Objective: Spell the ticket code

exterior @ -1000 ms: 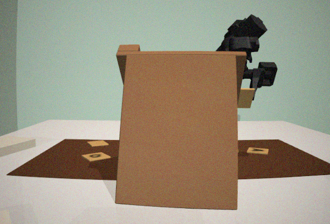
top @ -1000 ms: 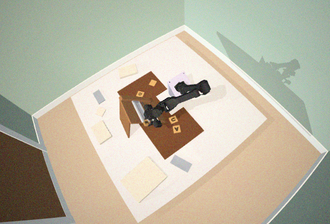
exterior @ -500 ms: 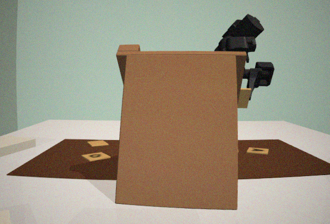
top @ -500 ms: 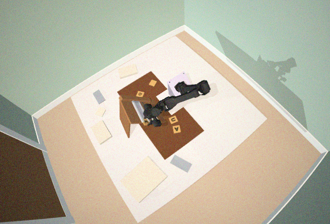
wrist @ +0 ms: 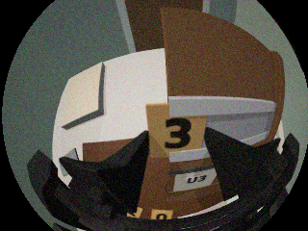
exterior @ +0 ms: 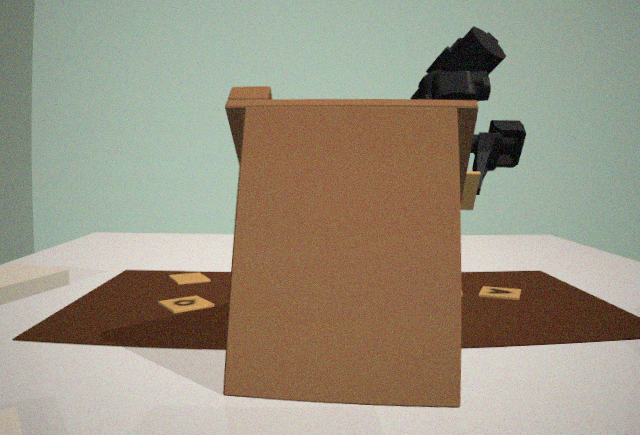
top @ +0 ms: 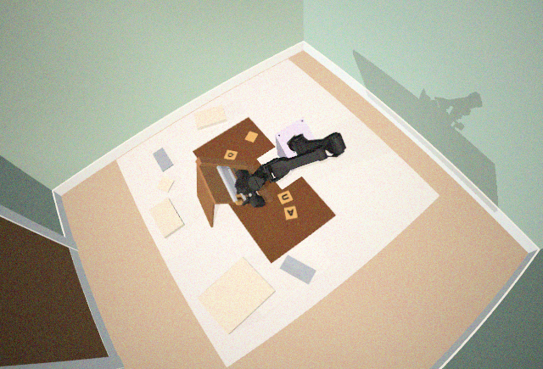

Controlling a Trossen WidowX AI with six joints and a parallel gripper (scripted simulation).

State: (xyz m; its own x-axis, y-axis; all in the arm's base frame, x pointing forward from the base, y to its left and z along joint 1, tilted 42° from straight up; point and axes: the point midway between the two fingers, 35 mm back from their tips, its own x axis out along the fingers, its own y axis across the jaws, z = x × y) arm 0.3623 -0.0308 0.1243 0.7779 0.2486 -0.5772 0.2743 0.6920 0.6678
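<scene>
The white ticket is 8 cm below my gripper tip, 8 cm behind it and 2 cm to the right of it. Also, from my gripper tip: brown mat 20 cm behind, 17 cm below, 8 cm to the right.
</scene>
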